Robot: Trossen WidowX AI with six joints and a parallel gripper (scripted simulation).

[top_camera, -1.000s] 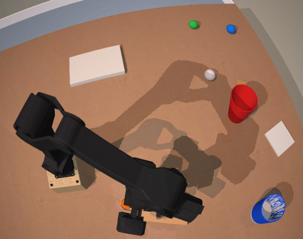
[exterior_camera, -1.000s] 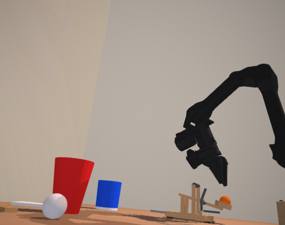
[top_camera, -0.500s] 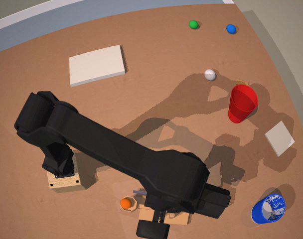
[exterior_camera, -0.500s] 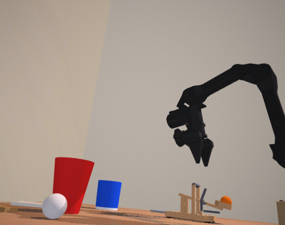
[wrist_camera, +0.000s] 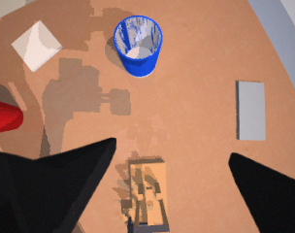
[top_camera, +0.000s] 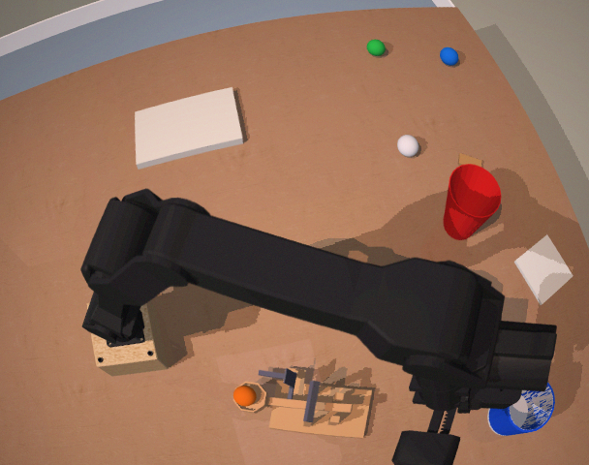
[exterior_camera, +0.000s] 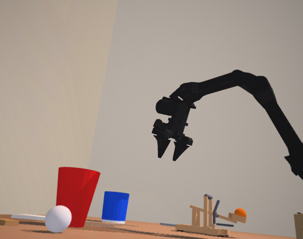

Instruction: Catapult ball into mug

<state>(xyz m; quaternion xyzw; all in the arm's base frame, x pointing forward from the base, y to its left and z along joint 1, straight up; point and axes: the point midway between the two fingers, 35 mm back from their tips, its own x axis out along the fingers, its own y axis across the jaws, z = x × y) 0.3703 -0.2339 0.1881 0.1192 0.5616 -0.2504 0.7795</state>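
Right now the orange ball is 220 mm behind my gripper tip, 110 mm to the left of it and 160 mm below it. The rest, counted from my gripper tip: blue mug (180 mm ahead, 40 mm to the right, 200 mm below); catapult upright frame (140 mm behind, 80 mm to the left, 140 mm below); catapult (150 mm behind, 100 mm to the left, 170 mm below).
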